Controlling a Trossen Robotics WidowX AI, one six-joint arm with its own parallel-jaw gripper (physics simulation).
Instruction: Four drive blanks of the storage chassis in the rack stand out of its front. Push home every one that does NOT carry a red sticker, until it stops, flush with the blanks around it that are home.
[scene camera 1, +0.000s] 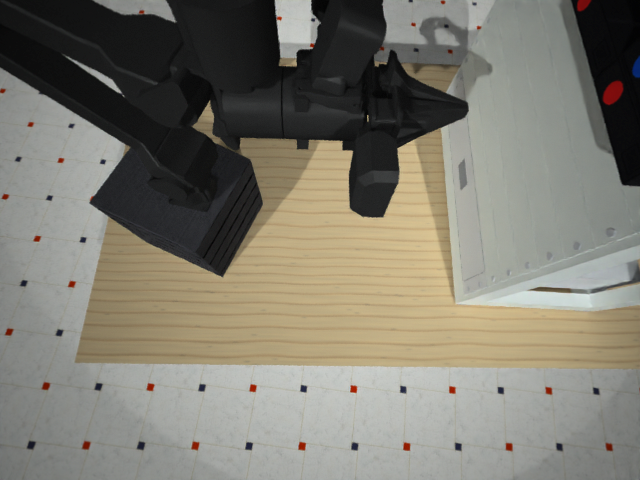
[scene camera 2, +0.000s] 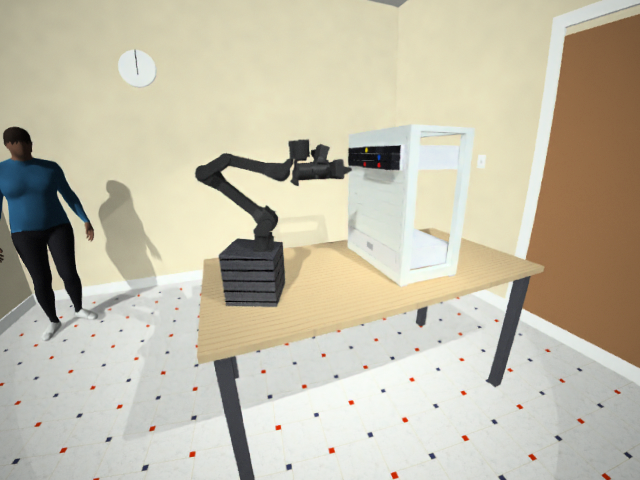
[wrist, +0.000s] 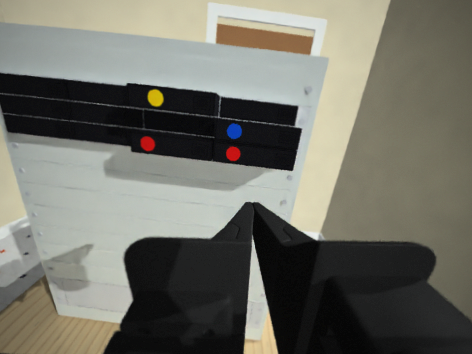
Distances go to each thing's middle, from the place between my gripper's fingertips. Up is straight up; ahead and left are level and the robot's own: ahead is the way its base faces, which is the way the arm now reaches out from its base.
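Yellow-stickered blank (wrist: 170, 99): 7 cm above my gripper, 17 cm ahead, 13 cm to the left. Blue-stickered blank (wrist: 228, 130): my gripper 18 cm short of it, 4 cm below it, 2 cm to the right of it.
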